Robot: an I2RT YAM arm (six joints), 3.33 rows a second.
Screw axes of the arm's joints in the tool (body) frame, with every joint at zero. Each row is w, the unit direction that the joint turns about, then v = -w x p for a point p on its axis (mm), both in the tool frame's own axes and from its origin. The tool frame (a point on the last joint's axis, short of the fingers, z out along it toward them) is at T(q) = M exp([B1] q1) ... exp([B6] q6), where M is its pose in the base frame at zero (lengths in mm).
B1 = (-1, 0, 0, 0, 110.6, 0)
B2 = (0, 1, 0, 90.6, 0, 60)
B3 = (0, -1, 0, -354.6, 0, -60)
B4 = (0, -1, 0, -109.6, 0, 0)
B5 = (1, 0, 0, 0, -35.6, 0)
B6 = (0, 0, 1, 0, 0, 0)
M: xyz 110.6 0 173.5 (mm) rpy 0 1.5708 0 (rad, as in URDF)
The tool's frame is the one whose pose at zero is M.
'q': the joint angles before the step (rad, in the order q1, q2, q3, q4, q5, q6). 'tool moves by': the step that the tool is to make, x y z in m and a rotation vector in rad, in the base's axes. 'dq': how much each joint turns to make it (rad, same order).
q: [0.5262 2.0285 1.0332 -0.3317 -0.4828 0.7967]
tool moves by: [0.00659 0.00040 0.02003 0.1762 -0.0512 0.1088]
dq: [-0.0221 -0.0427 0.0115 0.0206 -0.1595 -0.1064]
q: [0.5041 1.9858 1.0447 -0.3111 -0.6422 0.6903]
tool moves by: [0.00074 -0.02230 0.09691 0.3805 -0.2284 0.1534]
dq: [-0.0812 -0.2713 0.0038 -0.0054 -0.3155 -0.1496]
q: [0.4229 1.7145 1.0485 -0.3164 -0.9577 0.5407]
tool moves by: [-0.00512 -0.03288 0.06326 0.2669 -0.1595 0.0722]
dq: [-0.1000 -0.1720 0.0000 0.0624 -0.2556 -0.0146]
